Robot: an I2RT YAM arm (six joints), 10 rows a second.
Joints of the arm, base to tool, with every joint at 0 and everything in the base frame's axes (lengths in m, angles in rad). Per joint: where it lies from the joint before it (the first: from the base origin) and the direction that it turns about. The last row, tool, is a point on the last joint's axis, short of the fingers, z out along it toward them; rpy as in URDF.
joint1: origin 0 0 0.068 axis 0 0 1
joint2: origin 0.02 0.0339 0.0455 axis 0 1 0
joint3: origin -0.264 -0.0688 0 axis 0 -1 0
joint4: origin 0.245 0.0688 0.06 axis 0 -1 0
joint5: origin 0.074 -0.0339 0.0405 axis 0 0 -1
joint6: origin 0.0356 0 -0.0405 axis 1 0 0
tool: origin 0 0 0 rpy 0 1.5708 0
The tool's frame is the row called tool.
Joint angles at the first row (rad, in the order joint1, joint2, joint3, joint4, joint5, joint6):
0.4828 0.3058 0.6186 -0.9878 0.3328 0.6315
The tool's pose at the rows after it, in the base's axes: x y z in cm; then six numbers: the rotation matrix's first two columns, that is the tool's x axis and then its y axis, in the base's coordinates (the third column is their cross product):
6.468 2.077 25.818 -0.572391 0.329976 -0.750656 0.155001 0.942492 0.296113
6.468 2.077 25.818 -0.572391 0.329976 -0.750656 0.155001 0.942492 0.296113
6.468 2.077 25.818 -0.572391 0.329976 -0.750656 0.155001 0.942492 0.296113
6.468 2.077 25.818 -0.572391 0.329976 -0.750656 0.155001 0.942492 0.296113
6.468 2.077 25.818 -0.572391 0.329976 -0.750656 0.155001 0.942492 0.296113
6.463 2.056 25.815 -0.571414 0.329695 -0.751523 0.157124 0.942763 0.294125
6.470 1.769 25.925 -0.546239 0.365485 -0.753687 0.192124 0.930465 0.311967
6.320 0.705 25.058 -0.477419 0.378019 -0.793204 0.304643 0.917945 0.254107
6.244 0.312 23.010 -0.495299 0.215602 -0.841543 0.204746 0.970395 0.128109
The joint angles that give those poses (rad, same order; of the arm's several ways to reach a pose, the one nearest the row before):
0.4828 0.3058 0.6186 -0.9878 0.3329 0.6316
0.4828 0.3058 0.6186 -0.9878 0.3329 0.6316
0.4828 0.3058 0.6186 -0.9878 0.3329 0.6316
0.4828 0.3058 0.6186 -0.9878 0.3329 0.6316
0.4828 0.3058 0.6186 -0.9878 0.3329 0.6316
0.4814 0.3054 0.6186 -0.9886 0.3348 0.6305
0.4396 0.2962 0.6186 -0.9802 0.3298 0.6376
0.3230 0.2478 0.5781 -0.9703 0.3852 0.5828
0.2127 0.1501 0.4809 -0.9100 0.2886 0.3352

